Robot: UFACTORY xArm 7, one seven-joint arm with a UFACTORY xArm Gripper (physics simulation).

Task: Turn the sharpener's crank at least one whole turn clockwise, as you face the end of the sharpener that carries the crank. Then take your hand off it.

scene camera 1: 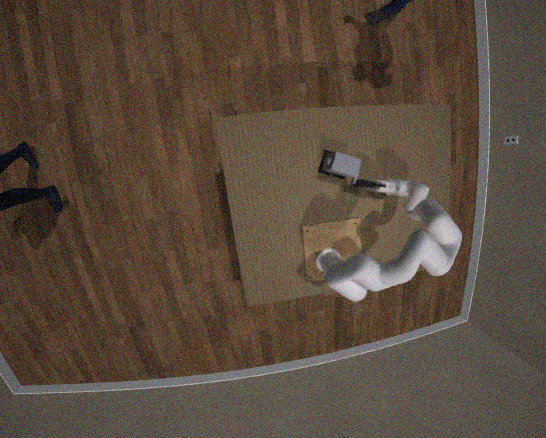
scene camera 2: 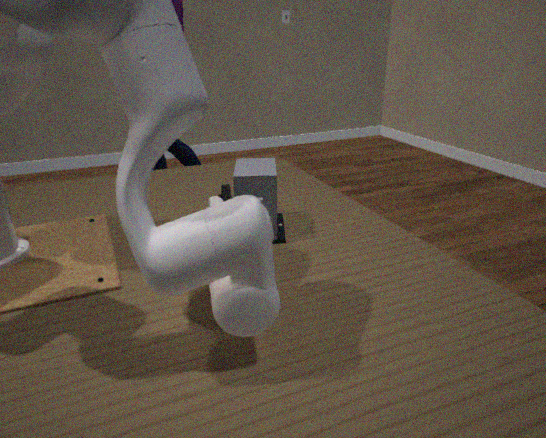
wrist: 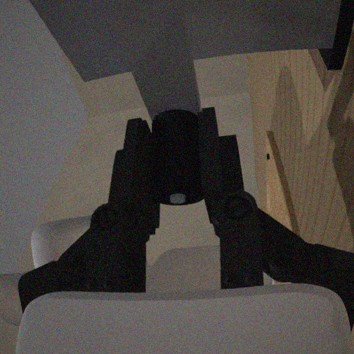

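Seen in the pictures: gripper, fingertip midpoint: (scene camera 1: 356, 182); arm's base, origin of the base link: (scene camera 1: 327, 259).
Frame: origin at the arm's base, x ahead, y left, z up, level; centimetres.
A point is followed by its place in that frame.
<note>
The sharpener (scene camera 1: 346, 165) {y -0.1, x 45.4, z 12.0 cm} (scene camera 2: 255, 167) {y -0.8, x 45.6, z 12.0 cm} (wrist: 270, 25) is a grey box on a black base. It stands on the table in the scene views and fills the top of the wrist view. Its flat grey crank arm (wrist: 167, 90) runs down the wrist view from the body to a black cylindrical knob (wrist: 176, 165). My gripper (scene camera 1: 357, 183) {y -7.2, x 38.5, z 7.7 cm} (wrist: 177, 134) is shut on the crank's knob, one black finger on each side. In scene camera 1 it reaches in from the right, at the body's lower right corner. In scene camera 2 the arm hides most of the gripper and the crank.
A wooden board (scene camera 1: 325, 234) {y 2.4, x 13.2, z 0.1 cm} (scene camera 2: 75, 250) {y -1.3, x 13.6, z 0.1 cm} lies under my arm's base on the table (scene camera 1: 270, 200) {y 29.0, x 29.2, z -0.8 cm} (scene camera 2: 400, 325) {y -34.4, x 57.0, z -0.8 cm}. My white arm (scene camera 1: 415, 250) {y -9.4, x 21.2, z 45.0 cm} (scene camera 2: 210, 245) {y -37.6, x 32.8, z 15.6 cm} curves from the base around to the sharpener. A person's legs (scene camera 1: 30, 195) (scene camera 2: 184, 152) show beyond the table.
</note>
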